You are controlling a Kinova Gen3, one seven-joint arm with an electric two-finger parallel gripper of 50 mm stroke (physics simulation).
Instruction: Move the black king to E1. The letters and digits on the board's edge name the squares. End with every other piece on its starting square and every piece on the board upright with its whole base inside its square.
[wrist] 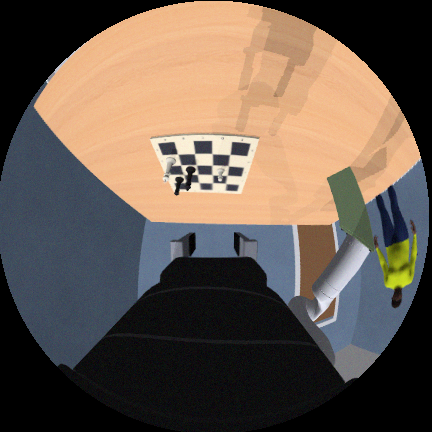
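Pixels of known places: gripper, between the fingertips: (214,240); arm's base, origin of its link: (358,241).
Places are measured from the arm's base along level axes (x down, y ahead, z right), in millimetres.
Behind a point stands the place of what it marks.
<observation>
The chessboard (205,136) @(y 436, x 190, z 18 mm) lies on the table in the upper middle of the wrist view. Its edge marks are too small to read clearly. The taller black piece, apparently the black king (190,176) @(y 462, x 164, z -84 mm), stands upright in the left half, in the second column from the left. A smaller black piece (178,184) @(y 496, x 169, z -132 mm) stands beside it in the leftmost column. A tall white piece (169,166) @(y 510, x 168, z -56 mm) stands near the left edge, and a small white piece (220,173) @(y 391, x 178, z -78 mm) stands right of centre. My gripper (214,240) @(y 411, x 0, z 10 mm) is open and empty, well apart from the board and pieces, with blue wall behind its fingers.
The wooden table (150,75) @(y 530, x 196, z 141 mm) carries arm shadows. A green block-shaped part (350,202) @(y 62, x 96, z 28 mm) on a grey arm-like cylinder (342,265) @(y 62, x -57, z -33 mm) is at the right. A person in a yellow top (398,260) is farther right. A brown door (316,250) is behind the table edge.
</observation>
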